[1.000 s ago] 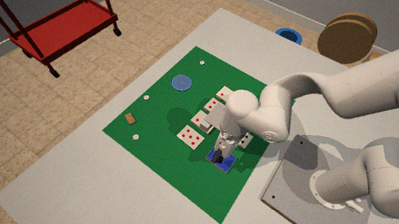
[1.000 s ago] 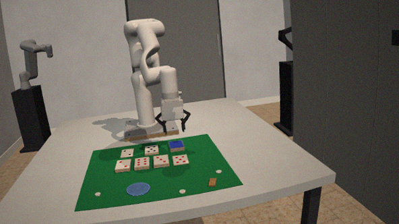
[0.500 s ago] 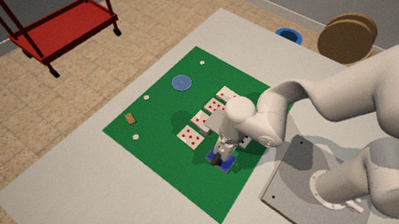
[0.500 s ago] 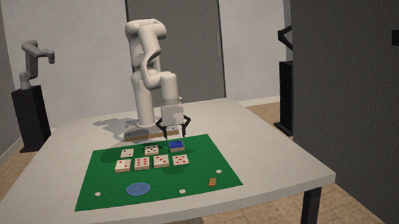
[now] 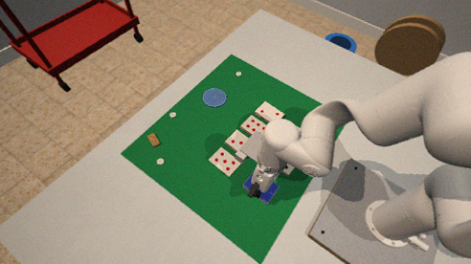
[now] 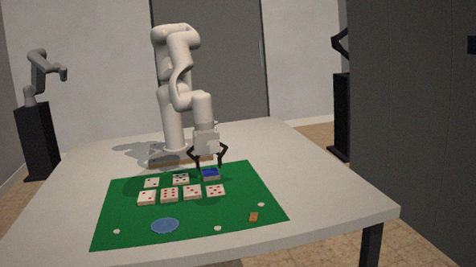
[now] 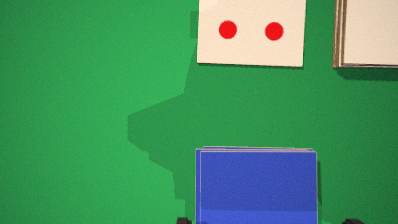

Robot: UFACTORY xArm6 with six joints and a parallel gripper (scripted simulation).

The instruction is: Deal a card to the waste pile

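My gripper is now 1 cm past the card, 24 cm to the left of it and 4 cm above it. From my hand the other things lie so: green mat 16 cm ahead, 11 cm to the right, 6 cm below; wooden block 37 cm ahead, 10 cm to the left, 4 cm below.
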